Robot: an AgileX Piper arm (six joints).
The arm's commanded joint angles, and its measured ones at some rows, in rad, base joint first. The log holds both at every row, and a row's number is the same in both.
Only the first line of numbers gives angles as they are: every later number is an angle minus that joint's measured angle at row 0.
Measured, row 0:
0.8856 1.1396 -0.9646 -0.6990 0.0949 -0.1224
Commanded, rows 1 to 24:
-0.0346 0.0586 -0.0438 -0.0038 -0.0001 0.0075
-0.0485 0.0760 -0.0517 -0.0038 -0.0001 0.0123
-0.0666 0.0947 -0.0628 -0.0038 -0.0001 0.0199
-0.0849 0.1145 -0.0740 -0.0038 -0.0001 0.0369
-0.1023 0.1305 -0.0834 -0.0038 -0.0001 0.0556
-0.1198 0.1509 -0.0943 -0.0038 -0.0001 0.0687
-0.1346 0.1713 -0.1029 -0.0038 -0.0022 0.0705
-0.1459 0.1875 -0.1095 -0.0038 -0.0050 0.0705
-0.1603 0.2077 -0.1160 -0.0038 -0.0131 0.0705
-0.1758 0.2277 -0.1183 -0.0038 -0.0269 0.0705
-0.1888 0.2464 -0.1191 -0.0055 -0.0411 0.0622
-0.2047 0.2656 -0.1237 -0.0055 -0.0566 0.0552
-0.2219 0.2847 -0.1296 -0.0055 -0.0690 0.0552
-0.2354 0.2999 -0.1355 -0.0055 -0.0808 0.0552
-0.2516 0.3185 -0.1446 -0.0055 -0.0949 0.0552
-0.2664 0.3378 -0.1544 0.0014 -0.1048 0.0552
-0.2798 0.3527 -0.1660 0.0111 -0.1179 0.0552
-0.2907 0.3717 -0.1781 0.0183 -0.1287 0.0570
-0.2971 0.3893 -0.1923 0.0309 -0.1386 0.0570
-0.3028 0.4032 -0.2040 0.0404 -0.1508 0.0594
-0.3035 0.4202 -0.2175 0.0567 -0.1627 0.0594
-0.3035 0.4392 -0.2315 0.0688 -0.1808 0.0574
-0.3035 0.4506 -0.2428 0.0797 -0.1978 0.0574
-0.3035 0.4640 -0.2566 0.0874 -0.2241 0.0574
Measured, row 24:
-0.2961 0.4166 -0.2094 0.0433 -0.1371 0.0567
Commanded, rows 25 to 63:
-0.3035 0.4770 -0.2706 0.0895 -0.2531 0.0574
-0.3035 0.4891 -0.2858 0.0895 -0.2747 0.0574
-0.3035 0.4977 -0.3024 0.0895 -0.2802 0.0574
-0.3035 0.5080 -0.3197 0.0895 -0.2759 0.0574
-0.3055 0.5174 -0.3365 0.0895 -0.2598 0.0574
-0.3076 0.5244 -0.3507 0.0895 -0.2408 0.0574
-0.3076 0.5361 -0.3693 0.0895 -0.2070 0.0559
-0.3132 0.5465 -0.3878 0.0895 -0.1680 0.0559
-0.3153 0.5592 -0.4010 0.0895 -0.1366 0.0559
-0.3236 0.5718 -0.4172 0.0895 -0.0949 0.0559
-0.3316 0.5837 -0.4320 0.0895 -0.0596 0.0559
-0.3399 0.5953 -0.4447 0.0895 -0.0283 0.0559
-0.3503 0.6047 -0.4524 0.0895 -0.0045 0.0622
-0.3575 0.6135 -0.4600 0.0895 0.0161 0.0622
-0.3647 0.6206 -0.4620 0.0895 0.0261 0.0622
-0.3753 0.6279 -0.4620 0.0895 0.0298 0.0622
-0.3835 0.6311 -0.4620 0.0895 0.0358 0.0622
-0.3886 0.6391 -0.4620 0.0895 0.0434 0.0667
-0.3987 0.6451 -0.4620 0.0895 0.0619 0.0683
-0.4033 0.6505 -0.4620 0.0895 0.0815 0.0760
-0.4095 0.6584 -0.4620 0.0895 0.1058 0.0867
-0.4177 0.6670 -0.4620 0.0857 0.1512 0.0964
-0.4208 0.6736 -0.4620 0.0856 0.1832 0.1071
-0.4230 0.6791 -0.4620 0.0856 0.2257 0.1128
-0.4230 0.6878 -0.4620 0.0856 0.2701 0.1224
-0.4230 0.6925 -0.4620 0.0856 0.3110 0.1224
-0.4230 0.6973 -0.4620 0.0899 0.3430 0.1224
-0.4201 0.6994 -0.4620 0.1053 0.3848 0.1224
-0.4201 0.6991 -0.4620 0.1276 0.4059 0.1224
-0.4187 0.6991 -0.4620 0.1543 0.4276 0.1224
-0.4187 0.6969 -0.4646 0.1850 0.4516 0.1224
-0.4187 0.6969 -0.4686 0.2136 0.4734 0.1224
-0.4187 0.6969 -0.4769 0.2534 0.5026 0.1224
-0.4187 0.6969 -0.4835 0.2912 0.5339 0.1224
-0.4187 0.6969 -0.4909 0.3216 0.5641 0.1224
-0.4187 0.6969 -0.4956 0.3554 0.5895 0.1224
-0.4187 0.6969 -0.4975 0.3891 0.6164 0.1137
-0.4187 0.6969 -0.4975 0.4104 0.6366 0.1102
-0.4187 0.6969 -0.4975 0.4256 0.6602 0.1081
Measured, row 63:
-0.4188 0.7037 -0.4851 0.3260 0.5627 0.1147
